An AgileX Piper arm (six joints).
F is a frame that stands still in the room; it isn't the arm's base.
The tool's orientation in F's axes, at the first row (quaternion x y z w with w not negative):
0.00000, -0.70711, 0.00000, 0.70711
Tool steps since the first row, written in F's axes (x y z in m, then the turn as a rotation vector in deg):
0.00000, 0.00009, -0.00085, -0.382, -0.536, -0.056
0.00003, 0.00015, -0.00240, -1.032, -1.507, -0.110
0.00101, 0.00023, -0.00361, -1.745, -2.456, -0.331
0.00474, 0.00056, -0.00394, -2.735, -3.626, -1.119
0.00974, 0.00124, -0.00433, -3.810, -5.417, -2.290
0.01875, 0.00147, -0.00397, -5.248, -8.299, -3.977
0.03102, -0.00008, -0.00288, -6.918, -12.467, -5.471
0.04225, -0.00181, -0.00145, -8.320, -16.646, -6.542
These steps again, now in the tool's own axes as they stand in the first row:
-0.00085, 0.00009, 0.00000, -0.056, -0.536, 0.382
-0.00240, 0.00015, -0.00003, -0.110, -1.507, 1.032
-0.00361, 0.00023, -0.00101, -0.331, -2.456, 1.745
-0.00394, 0.00056, -0.00474, -1.119, -3.626, 2.735
-0.00433, 0.00124, -0.00974, -2.290, -5.417, 3.810
-0.00397, 0.00147, -0.01875, -3.977, -8.299, 5.248
-0.00288, -0.00008, -0.03102, -5.471, -12.467, 6.918
-0.00145, -0.00181, -0.04225, -6.542, -16.646, 8.320

